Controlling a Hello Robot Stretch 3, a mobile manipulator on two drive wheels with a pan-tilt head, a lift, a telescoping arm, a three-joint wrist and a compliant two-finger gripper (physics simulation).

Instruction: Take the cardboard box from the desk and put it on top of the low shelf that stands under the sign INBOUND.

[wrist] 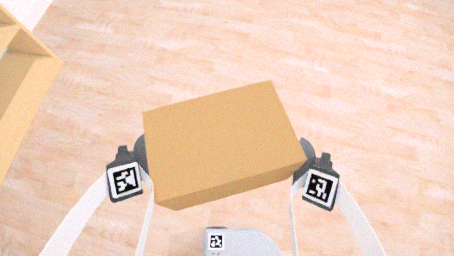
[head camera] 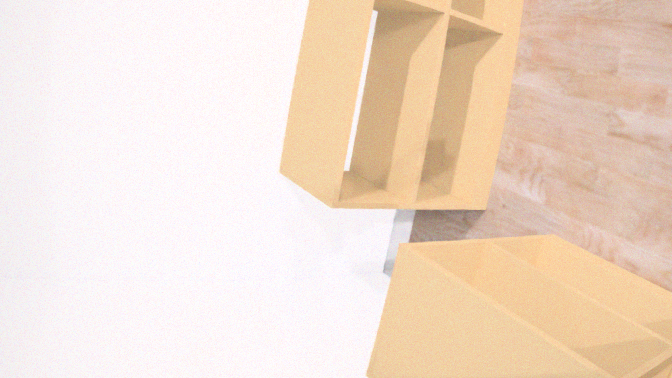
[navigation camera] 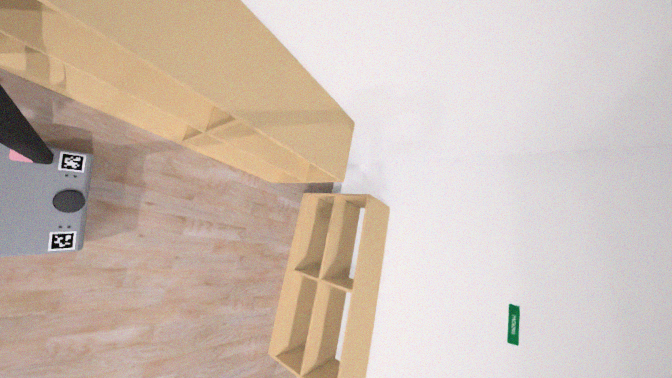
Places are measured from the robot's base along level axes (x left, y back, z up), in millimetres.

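Pixels of known places: gripper, between the fingertips: [wrist: 223, 153]; robot's base, origin of its link: [navigation camera: 69, 199].
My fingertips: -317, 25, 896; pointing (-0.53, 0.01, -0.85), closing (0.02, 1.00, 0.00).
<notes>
For each thing: its middle in the pictures, then the offset to it from my fingertips, as dx, dy, dz. Level surfaces: height alone.
- cardboard box, middle of its body: [wrist: 221, 148] +3, -2, +27
- low wooden shelf, height of its surface: dz -285
- green PACKING sign, middle of its body: [navigation camera: 513, 324] -234, -1534, +505
The cardboard box [wrist: 220, 135] is in my gripper [wrist: 223, 153], with a dark fingertip pressed on its left and right sides. It is held above the wooden floor, turned slightly in the wrist view. A low wooden shelf [head camera: 450, 320] [navigation camera: 215, 65] with a broad flat top stands against the white wall, at the lower right in the head view and the upper left in the navigation view. No box shows on the visible part of its top. The INBOUND sign and the desk do not show. The gripper does not show in the head or navigation view.
A second wooden shelf [head camera: 315, 100] [navigation camera: 375, 260] stands past a narrow gap, near a green PACKING sign [navigation camera: 513, 325]. A shelf edge [wrist: 30, 85] shows at the wrist view's left; which shelf, I cannot tell. My grey base [navigation camera: 30, 205] is at the navigation view's left.
</notes>
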